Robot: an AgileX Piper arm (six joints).
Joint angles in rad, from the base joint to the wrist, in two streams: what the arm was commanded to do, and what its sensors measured. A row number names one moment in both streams.
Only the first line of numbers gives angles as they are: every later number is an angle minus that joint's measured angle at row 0.
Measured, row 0:
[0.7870, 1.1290, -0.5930, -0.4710, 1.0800, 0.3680]
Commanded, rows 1 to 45:
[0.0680, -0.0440, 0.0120, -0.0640, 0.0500, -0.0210]
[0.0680, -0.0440, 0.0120, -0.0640, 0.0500, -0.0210]
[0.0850, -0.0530, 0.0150, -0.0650, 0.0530, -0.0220]
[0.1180, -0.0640, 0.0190, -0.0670, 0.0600, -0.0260]
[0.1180, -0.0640, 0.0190, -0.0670, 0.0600, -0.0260]
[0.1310, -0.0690, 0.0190, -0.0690, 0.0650, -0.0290]
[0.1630, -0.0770, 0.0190, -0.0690, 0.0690, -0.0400]
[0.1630, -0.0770, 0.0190, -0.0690, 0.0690, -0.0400]
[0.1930, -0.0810, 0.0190, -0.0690, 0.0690, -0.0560]
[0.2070, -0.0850, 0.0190, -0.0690, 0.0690, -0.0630]
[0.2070, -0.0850, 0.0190, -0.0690, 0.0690, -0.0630]
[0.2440, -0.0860, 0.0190, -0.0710, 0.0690, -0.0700]
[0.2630, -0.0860, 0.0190, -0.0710, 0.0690, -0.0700]
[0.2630, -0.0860, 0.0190, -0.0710, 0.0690, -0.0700]
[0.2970, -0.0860, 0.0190, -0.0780, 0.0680, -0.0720]
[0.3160, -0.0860, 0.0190, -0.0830, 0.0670, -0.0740]
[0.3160, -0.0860, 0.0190, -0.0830, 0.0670, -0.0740]
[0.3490, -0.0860, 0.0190, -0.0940, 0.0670, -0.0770]
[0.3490, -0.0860, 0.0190, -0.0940, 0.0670, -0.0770]
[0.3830, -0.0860, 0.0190, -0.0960, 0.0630, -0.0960]
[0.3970, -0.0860, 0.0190, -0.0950, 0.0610, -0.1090]
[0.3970, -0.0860, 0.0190, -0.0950, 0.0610, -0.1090]
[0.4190, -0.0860, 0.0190, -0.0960, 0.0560, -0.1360]
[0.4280, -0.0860, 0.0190, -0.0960, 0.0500, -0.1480]
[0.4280, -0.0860, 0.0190, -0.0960, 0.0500, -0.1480]
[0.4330, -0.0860, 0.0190, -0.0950, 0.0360, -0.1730]
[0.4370, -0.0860, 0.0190, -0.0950, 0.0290, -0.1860]
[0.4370, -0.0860, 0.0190, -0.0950, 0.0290, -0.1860]
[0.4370, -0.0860, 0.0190, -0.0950, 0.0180, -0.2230]
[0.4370, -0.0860, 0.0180, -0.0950, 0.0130, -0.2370]
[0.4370, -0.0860, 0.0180, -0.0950, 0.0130, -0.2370]
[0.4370, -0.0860, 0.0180, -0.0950, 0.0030, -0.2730]
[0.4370, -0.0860, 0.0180, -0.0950, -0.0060, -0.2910]
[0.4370, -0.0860, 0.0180, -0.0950, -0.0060, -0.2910]
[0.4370, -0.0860, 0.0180, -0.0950, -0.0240, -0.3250]
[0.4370, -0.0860, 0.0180, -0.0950, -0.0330, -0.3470]
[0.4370, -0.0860, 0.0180, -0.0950, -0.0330, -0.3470]
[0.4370, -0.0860, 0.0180, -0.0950, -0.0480, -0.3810]
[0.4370, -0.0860, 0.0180, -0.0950, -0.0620, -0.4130]
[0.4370, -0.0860, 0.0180, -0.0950, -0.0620, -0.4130]
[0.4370, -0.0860, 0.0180, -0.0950, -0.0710, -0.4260]
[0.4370, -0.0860, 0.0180, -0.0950, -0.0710, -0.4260]
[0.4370, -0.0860, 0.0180, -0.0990, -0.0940, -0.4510]
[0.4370, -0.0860, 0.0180, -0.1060, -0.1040, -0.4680]
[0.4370, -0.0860, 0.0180, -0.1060, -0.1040, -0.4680]
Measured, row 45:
[0.4310, -0.0770, 0.0150, -0.0220, -0.0840, -0.4290]
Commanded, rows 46 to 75:
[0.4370, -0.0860, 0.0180, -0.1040, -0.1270, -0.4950]
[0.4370, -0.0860, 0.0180, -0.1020, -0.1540, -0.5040]
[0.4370, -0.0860, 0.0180, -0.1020, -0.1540, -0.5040]
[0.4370, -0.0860, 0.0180, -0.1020, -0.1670, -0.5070]
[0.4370, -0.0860, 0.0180, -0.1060, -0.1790, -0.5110]
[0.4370, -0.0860, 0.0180, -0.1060, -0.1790, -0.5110]
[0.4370, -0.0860, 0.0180, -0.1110, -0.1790, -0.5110]
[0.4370, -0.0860, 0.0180, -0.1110, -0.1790, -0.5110]
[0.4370, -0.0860, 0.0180, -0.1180, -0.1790, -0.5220]
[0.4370, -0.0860, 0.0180, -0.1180, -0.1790, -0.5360]
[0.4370, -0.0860, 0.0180, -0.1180, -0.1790, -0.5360]
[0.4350, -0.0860, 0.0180, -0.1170, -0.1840, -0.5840]
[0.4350, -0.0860, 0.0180, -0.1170, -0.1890, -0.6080]
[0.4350, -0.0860, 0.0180, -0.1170, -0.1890, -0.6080]
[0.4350, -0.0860, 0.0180, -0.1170, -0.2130, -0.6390]
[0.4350, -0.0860, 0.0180, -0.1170, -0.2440, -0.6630]
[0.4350, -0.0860, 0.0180, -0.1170, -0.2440, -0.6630]
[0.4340, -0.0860, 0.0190, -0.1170, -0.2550, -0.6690]
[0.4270, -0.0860, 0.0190, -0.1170, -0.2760, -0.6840]
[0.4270, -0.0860, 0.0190, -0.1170, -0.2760, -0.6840]
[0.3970, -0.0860, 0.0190, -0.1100, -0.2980, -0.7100]
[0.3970, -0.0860, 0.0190, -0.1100, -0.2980, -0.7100]
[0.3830, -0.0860, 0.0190, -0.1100, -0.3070, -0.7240]
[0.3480, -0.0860, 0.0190, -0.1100, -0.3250, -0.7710]
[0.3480, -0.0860, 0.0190, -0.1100, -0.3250, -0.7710]
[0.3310, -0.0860, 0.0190, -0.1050, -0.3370, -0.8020]
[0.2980, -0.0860, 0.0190, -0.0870, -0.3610, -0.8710]
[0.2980, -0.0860, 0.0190, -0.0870, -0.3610, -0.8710]
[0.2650, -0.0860, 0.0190, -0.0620, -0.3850, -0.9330]
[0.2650, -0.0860, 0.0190, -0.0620, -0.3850, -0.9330]
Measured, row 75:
[0.3050, -0.0770, 0.0260, -0.0420, -0.3200, -0.8330]
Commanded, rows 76 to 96:
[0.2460, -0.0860, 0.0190, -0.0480, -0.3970, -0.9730]
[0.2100, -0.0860, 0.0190, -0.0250, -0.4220, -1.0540]
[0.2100, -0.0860, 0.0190, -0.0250, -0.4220, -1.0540]
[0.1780, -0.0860, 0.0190, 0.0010, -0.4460, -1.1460]
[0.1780, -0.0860, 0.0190, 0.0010, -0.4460, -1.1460]
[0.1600, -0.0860, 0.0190, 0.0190, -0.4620, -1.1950]
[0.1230, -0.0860, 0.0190, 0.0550, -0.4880, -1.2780]
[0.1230, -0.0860, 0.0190, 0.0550, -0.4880, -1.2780]
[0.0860, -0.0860, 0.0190, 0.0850, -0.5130, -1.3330]
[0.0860, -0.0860, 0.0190, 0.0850, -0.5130, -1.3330]
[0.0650, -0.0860, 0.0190, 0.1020, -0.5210, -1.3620]
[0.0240, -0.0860, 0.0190, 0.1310, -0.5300, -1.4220]
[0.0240, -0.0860, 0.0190, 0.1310, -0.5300, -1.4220]
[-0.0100, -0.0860, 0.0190, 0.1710, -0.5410, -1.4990]
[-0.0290, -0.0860, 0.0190, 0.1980, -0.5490, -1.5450]
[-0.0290, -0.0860, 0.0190, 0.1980, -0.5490, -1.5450]
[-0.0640, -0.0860, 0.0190, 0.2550, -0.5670, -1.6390]
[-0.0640, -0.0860, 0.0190, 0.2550, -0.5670, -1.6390]
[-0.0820, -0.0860, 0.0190, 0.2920, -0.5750, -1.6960]
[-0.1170, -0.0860, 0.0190, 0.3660, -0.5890, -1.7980]
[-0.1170, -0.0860, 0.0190, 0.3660, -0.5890, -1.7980]
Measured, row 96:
[-0.0750, -0.0770, 0.0260, 0.2920, -0.5000, -1.6460]
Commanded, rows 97 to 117:
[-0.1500, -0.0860, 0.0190, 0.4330, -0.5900, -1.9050]
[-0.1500, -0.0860, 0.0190, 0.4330, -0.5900, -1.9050]
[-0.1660, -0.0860, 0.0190, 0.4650, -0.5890, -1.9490]
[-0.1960, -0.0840, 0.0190, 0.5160, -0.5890, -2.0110]
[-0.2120, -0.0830, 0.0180, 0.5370, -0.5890, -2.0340]
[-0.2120, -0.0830, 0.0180, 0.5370, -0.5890, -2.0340]
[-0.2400, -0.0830, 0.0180, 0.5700, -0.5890, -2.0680]
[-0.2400, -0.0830, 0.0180, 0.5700, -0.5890, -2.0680]
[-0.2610, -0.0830, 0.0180, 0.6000, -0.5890, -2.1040]
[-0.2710, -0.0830, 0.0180, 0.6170, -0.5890, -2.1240]
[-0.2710, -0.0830, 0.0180, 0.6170, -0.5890, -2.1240]
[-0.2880, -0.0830, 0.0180, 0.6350, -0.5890, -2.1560]
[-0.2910, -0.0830, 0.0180, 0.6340, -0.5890, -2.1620]
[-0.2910, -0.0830, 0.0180, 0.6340, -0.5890, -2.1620]
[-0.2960, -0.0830, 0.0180, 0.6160, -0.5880, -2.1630]
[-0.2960, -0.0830, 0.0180, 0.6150, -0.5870, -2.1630]
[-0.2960, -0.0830, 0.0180, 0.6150, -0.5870, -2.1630]
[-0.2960, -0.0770, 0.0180, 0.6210, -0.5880, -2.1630]
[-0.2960, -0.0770, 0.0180, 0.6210, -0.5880, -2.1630]
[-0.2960, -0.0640, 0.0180, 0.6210, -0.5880, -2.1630]
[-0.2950, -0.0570, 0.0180, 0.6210, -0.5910, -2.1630]
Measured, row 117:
[-0.2910, -0.0630, 0.0260, 0.6100, -0.5250, -2.1490]
